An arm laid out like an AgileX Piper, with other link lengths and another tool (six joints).
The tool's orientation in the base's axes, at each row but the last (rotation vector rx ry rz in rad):
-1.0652 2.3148 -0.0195
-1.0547 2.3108 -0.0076
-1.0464 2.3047 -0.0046
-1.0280 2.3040 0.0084
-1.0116 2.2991 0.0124
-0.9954 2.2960 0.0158
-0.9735 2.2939 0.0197
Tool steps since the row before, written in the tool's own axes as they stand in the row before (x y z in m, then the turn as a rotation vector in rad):
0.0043 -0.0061 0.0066 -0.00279 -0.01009 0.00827
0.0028 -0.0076 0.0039 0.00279 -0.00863 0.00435
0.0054 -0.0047 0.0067 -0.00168 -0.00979 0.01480
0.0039 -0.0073 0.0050 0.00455 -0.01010 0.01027
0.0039 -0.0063 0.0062 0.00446 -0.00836 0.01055
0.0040 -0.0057 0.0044 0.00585 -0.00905 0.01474
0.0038 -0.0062 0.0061 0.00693 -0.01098 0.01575
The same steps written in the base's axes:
0.0054 -0.0057 -0.0061 0.01264 -0.00309 -0.00297
0.0058 -0.0062 -0.0028 0.00676 -0.00684 -0.00295
0.0040 -0.0054 -0.0072 0.01529 -0.00213 -0.00890
0.0056 -0.0065 -0.0045 0.00992 -0.00764 -0.00846
0.0055 -0.0055 -0.0057 0.00895 -0.00628 -0.00903
0.0041 -0.0056 -0.0044 0.01096 -0.00664 -0.01301
0.0054 -0.0054 -0.0056 0.01221 -0.00848 -0.01399

